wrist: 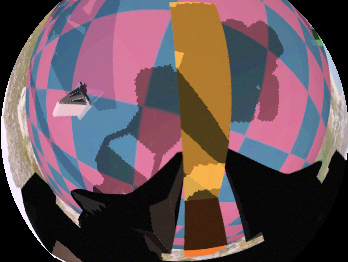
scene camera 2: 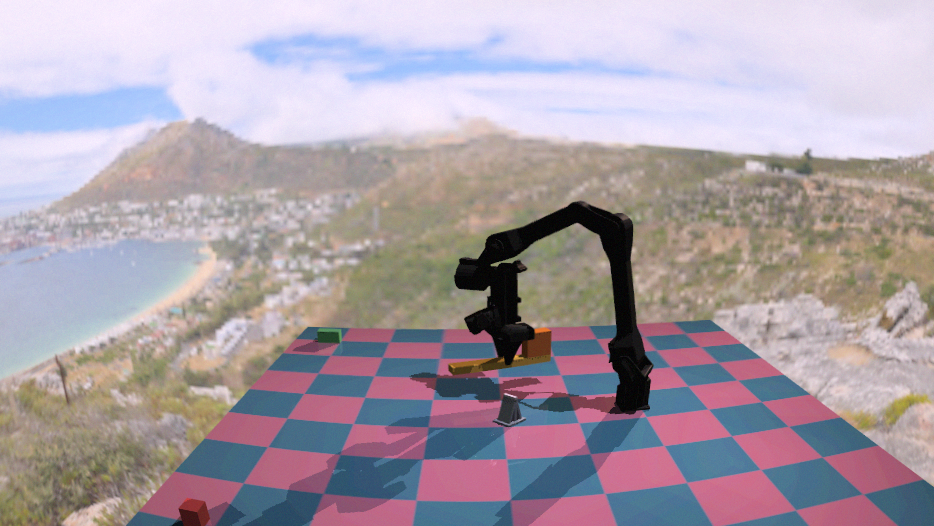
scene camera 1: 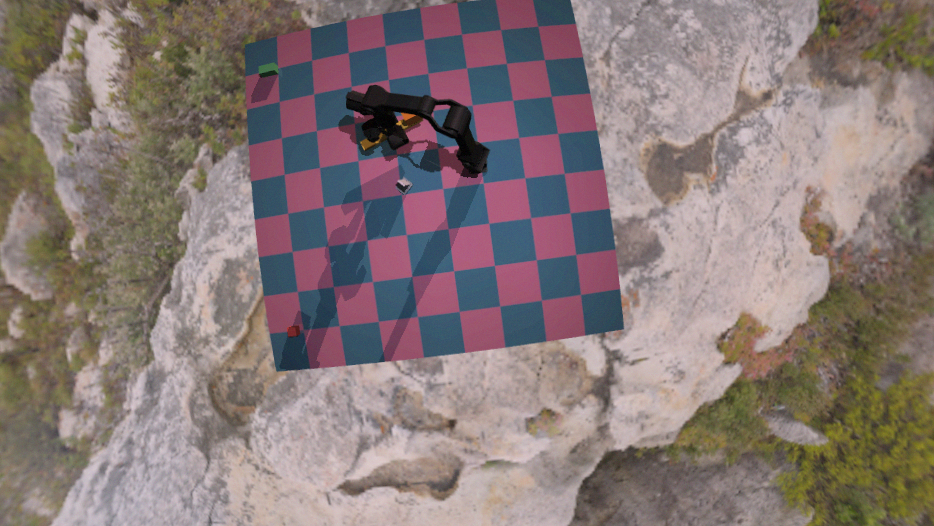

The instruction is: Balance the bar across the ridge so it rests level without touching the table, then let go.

Scene:
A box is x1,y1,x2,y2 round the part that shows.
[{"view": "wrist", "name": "my gripper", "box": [21,148,346,261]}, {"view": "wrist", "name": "yellow-orange bar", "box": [170,1,231,256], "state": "held by my gripper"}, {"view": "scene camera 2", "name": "my gripper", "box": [464,293,534,364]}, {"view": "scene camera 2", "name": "yellow-orange bar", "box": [448,327,551,374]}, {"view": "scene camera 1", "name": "my gripper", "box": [361,111,408,149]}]

